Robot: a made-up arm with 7 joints. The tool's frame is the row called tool.
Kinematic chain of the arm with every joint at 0, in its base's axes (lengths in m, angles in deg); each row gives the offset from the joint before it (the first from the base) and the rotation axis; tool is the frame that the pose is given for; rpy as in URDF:
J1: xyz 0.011 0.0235 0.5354 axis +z
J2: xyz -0.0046 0.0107 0.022 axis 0 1 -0.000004
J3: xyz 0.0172 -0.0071 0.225 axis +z
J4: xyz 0.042 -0.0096 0.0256 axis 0 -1 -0.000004
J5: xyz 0.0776 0.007 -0.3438 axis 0 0.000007 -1
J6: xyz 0.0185 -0.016 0.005 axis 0 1 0.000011
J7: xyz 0.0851 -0.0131 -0.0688 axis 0 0.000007 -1
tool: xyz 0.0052 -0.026 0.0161 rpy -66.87 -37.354 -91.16
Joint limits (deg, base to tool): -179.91..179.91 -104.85..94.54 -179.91..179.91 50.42..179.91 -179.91..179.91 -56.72..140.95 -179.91..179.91
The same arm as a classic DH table. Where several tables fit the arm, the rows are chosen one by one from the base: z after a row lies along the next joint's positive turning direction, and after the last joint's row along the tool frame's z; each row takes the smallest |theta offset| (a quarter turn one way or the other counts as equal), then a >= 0, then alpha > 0; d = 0 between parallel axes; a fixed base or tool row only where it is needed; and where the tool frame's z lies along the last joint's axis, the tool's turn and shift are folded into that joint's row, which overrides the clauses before.
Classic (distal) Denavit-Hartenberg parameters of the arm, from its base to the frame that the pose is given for. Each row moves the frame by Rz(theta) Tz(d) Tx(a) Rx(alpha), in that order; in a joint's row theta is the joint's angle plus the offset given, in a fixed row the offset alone. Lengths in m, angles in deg.
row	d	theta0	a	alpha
base (fixed)	0.0000	64.92	0.0259	0.00
J1	0.5574	-64.92	-0.0046	-90.00
J2	0.0036	0.00	0.0172	90.00
J3	0.2506	0.00	0.0420	90.00
J4	0.0026	0.00	0.0776	90.00
J5	0.3388	0.00	0.0185	90.00
J6	-0.0291	0.00	0.0851	-90.00
J7	0.0524	76.63	0.0265	108.20
tool (fixed)	-0.0010	-39.69	0.0000	0.00
Joint limits (deg, base to tool): -179.91..179.91 -104.85..94.54 -179.91..179.91 50.42..179.91 -179.91..179.91 -56.72..140.95 -179.91..179.91

